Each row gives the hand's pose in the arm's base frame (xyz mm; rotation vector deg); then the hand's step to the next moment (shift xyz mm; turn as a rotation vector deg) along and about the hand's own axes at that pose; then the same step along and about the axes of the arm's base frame.
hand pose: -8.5 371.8 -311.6 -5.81 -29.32 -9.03
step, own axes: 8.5 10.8 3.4 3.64 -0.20 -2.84
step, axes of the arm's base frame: 7.6 10.0 6.5 4.46 -1.04 -0.65
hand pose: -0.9 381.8 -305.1 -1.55 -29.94 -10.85
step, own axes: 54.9 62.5 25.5 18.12 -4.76 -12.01
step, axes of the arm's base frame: 45.7 53.8 50.9 20.43 -8.69 -1.48
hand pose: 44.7 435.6 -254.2 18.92 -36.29 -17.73
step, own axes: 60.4 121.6 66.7 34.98 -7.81 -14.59
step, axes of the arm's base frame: 26.6 73.2 129.6 34.36 -17.30 4.18
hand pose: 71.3 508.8 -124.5 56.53 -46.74 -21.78
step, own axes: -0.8 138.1 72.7 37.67 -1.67 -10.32
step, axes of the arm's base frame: -65.0 29.7 138.8 32.46 -18.29 11.83
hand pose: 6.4 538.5 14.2 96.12 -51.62 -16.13
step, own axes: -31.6 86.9 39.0 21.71 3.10 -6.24
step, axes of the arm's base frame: -81.0 -11.1 58.2 17.21 -10.54 10.61
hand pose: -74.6 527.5 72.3 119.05 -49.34 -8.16
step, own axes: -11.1 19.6 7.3 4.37 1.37 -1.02
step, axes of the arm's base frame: -21.5 -5.7 8.0 2.98 -2.57 2.55
